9 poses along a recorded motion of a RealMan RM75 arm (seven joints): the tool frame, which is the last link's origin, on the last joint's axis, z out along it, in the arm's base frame.
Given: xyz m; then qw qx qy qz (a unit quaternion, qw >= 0).
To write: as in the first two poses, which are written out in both.
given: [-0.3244, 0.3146, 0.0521, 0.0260, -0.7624, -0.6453, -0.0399]
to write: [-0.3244, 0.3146, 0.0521, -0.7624, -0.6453, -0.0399, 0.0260]
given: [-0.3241, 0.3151, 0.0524, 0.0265, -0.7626, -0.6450, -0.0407]
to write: [-0.3241, 0.3151, 0.0524, -0.7626, -0.6450, -0.0407, 0.0265]
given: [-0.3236, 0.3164, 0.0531, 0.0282, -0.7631, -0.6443, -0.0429]
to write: [-0.3236, 0.3164, 0.0531, -0.7631, -0.6443, -0.0429, 0.0282]
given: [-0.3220, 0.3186, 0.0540, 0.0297, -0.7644, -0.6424, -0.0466]
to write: [-0.3220, 0.3186, 0.0540, -0.7644, -0.6424, -0.0466, 0.0297]
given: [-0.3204, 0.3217, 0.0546, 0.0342, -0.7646, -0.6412, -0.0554]
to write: [-0.3204, 0.3217, 0.0546, -0.7646, -0.6412, -0.0554, 0.0342]
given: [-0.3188, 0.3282, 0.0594, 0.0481, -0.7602, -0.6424, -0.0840]
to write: [-0.3188, 0.3282, 0.0594, -0.7602, -0.6424, -0.0840, 0.0481]
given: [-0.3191, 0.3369, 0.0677, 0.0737, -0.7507, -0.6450, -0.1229]
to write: [-0.3191, 0.3369, 0.0677, -0.7507, -0.6450, -0.1229, 0.0737]
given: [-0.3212, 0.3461, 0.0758, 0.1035, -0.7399, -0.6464, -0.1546]
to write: [-0.3212, 0.3461, 0.0758, -0.7399, -0.6464, -0.1546, 0.1035]
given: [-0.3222, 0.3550, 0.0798, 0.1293, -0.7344, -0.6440, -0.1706]
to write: [-0.3222, 0.3550, 0.0798, -0.7344, -0.6440, -0.1706, 0.1293]
